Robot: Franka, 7 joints.
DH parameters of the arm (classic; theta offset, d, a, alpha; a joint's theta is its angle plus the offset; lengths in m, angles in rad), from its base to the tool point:
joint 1: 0 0.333 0 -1.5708
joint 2: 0 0 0 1.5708
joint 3: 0 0.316 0.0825 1.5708
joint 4: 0 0 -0.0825 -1.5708
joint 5: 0 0.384 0 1.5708
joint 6: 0 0 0.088 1.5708
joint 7: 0 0.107 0 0
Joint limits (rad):
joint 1: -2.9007..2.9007
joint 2: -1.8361..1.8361
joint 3: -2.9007..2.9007
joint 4: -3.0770..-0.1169
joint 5: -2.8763..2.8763
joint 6: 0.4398..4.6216
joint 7: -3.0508..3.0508
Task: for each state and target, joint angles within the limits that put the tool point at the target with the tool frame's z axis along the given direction. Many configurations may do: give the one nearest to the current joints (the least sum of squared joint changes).
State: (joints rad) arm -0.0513 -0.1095 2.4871 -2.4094 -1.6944 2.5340 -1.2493
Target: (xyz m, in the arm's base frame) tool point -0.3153 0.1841 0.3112 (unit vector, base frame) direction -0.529 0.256 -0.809
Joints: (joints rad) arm -0.0559 0.2503 2.3806 -2.7287 -1.7341 3.2030 -1.2493
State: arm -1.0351 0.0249 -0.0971 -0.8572 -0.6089 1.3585 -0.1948
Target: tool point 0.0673 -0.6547 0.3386 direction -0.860 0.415 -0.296
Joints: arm -1.1463 0.7393 -0.2340 -1.2932 -0.8179 1.1828 -0.1948
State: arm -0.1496 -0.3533 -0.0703 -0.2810 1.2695 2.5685 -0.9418
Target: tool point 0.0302 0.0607 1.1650 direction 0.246 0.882 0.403
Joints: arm -0.0559 -0.0545 0.0533 -0.1190 1.3294 2.0045 -0.9418
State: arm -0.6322 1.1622 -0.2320 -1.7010 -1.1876 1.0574 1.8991
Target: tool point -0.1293 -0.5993 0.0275 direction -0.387 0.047 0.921
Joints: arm -1.1308 1.6769 -0.6658 -1.2070 -1.4407 0.9589 1.8991
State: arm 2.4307 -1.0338 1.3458 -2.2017 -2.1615 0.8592 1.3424
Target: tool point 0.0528 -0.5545 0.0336 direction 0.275 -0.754 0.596
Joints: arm 2.5827 -1.4537 2.3979 -1.9708 -2.2897 1.2499 1.3424
